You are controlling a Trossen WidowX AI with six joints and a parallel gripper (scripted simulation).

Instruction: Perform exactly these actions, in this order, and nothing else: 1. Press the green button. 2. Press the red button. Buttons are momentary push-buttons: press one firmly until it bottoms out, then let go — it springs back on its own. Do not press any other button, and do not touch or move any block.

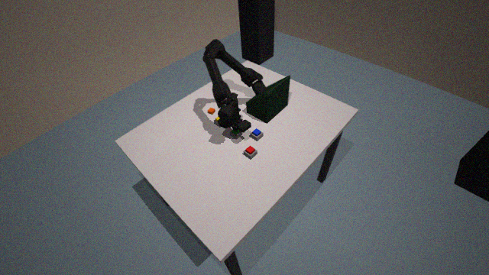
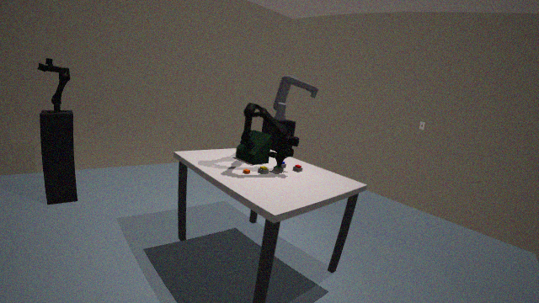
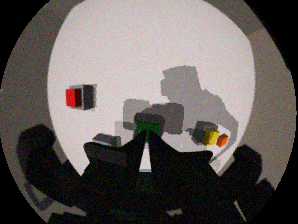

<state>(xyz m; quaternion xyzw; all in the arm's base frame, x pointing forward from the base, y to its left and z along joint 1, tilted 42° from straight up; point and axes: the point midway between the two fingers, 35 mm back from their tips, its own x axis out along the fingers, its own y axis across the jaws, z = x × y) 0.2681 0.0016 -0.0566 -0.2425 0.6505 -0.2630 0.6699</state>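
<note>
The green button lies 10 mm below my gripper tip. From my gripper tip the other things lie so: blue button (60 mm behind, 90 mm to the left); red button (50 mm ahead, 140 mm to the left); yellow button (10 mm behind, 130 mm to the right).
</note>
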